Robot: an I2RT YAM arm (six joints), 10 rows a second.
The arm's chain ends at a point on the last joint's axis. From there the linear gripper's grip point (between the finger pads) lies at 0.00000 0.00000 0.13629 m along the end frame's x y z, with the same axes.
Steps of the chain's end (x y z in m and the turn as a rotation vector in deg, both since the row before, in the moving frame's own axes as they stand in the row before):
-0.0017 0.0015 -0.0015 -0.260 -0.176 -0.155
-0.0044 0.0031 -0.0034 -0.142 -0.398 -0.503
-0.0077 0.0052 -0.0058 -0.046 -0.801 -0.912
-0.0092 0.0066 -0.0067 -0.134 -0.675 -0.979
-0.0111 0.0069 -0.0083 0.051 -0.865 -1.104
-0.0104 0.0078 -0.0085 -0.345 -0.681 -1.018
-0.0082 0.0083 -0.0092 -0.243 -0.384 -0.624
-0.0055 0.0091 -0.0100 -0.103 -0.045 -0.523
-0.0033 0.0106 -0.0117 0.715 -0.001 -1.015
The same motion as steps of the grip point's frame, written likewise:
-0.0021 0.0021 -0.0015 -0.260 -0.176 -0.155
-0.0053 0.0034 -0.0034 -0.142 -0.398 -0.503
-0.0096 0.0053 -0.0058 -0.046 -0.801 -0.912
-0.0108 0.0069 -0.0067 -0.134 -0.675 -0.979
-0.0132 0.0068 -0.0083 0.051 -0.865 -1.104
-0.0120 0.0086 -0.0085 -0.345 -0.681 -1.018
-0.0091 0.0089 -0.0092 -0.243 -0.384 -0.624
-0.0056 0.0093 -0.0100 -0.103 -0.045 -0.523
-0.0033 0.0089 -0.0117 0.715 -0.001 -1.015

